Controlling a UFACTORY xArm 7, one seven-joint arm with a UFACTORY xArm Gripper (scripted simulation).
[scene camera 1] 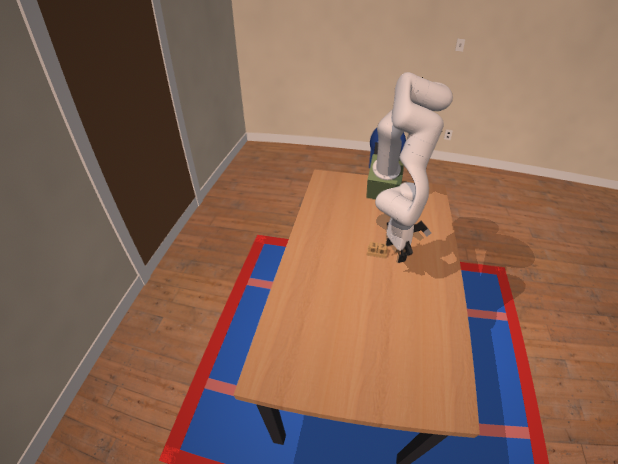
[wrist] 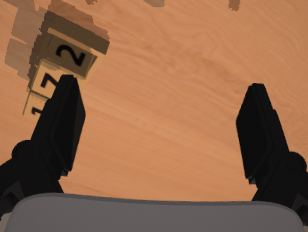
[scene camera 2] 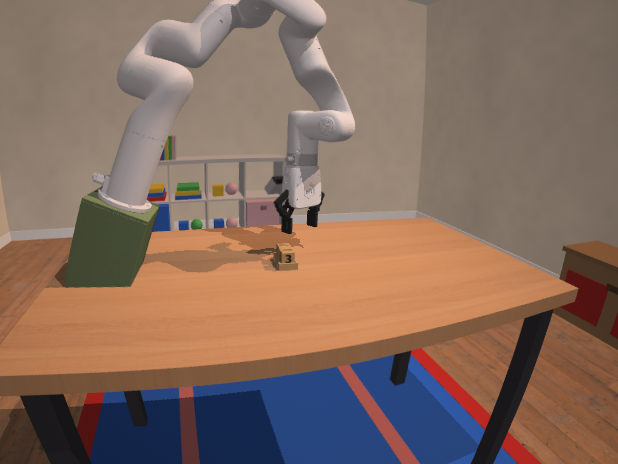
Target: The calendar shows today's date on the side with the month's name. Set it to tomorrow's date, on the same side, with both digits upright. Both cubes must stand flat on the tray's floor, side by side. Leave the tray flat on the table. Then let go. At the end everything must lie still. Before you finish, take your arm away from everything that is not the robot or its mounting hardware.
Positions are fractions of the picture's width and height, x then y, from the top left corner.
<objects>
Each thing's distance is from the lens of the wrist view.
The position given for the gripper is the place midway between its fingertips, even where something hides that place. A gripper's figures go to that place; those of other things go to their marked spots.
gripper (wrist: 0.53, 0.42): 13 cm
low tray (wrist: 0.20, 0.12): 18 cm
</objects>
